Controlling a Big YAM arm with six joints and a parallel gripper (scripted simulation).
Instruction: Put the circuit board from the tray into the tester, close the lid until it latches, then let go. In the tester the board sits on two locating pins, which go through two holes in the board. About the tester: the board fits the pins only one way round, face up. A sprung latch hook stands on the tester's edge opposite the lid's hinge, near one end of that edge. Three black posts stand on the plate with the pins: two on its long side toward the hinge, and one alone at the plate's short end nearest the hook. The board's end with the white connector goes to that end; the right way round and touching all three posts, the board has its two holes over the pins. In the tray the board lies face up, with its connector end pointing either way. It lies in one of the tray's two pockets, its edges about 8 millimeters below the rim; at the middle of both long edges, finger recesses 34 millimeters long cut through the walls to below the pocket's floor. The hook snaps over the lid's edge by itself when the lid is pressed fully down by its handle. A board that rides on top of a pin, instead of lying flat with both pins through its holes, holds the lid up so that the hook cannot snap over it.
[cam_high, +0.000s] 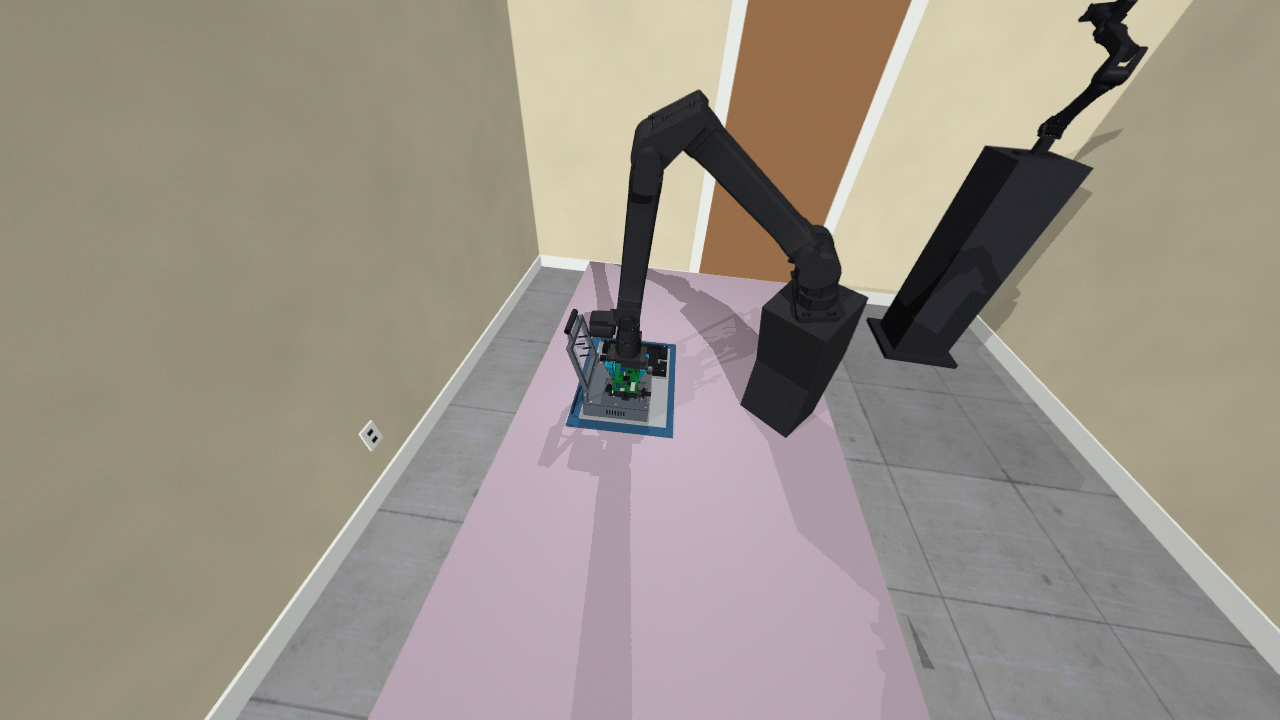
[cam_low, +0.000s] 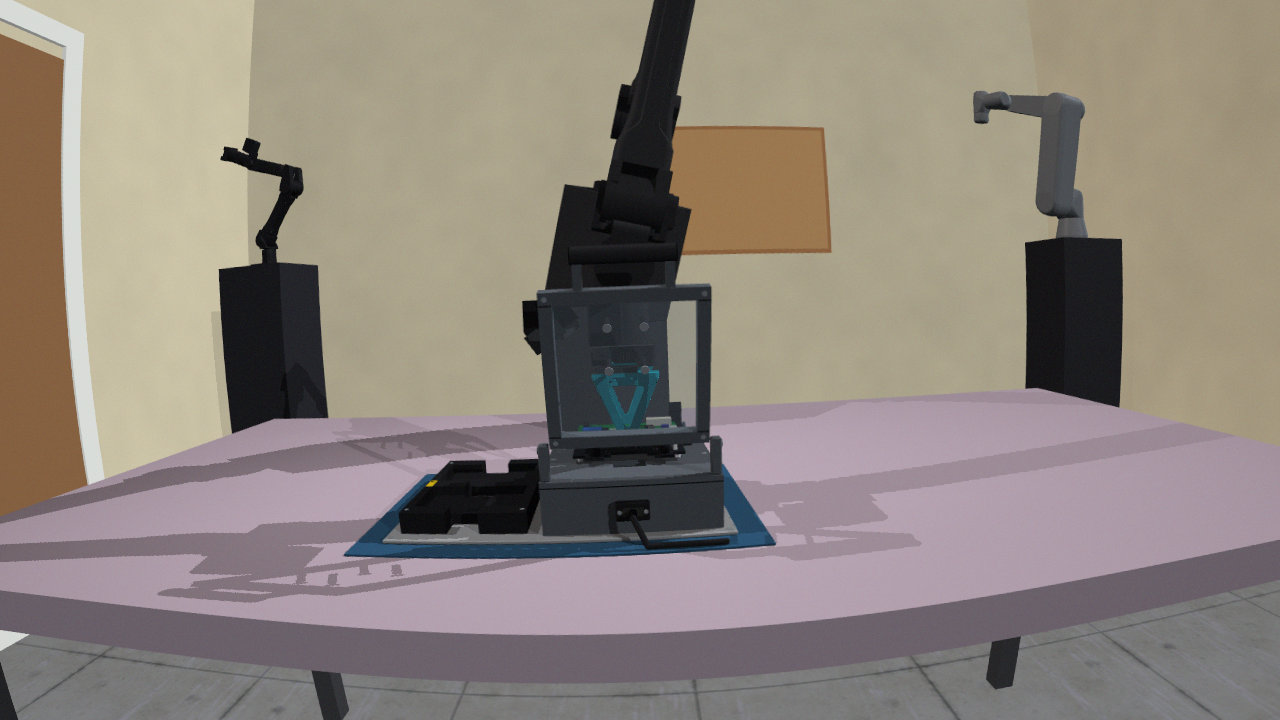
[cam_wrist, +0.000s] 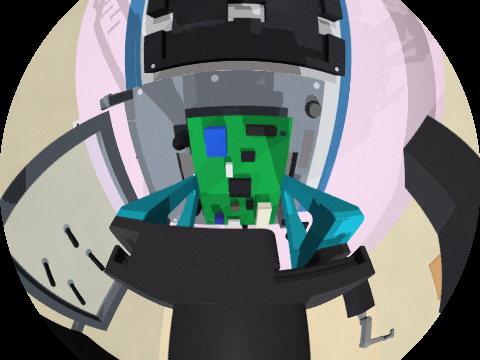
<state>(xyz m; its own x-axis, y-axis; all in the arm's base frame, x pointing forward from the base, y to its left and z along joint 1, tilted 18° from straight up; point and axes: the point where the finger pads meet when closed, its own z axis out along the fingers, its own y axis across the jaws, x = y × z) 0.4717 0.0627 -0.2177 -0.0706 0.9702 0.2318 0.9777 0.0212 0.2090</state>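
The green circuit board is right at my hand. Also, from my hand: pin plate (10 mm ahead, 10 mm to the left, 20 mm below); lid (130 mm ahead, 10 mm to the left, 90 mm above).
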